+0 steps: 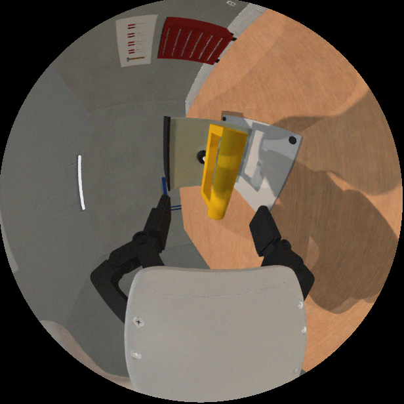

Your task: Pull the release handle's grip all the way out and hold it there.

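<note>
The release handle's yellow grip (230,165) is a long bar with a slotted frame on its left side. It stands in front of a pale olive panel (185,135) with a black edge and a dark round part behind the grip. The panel stands on a light grey base plate (285,155) with dark screws. My gripper (214,211) is wide open, one black finger on the left and one on the right. The grip's lower end lies in line with the gap between the fingertips; nothing is held. Whether the grip's end is between the fingertips in depth is hard to tell.
The wooden table top (320,85) spreads to the right, with shadows on it. A red slotted panel (195,40) and a white tool chart (136,41) are at the top. A small blue frame (164,186) shows beyond the left fingertip. A bright light strip (81,182) is at the left.
</note>
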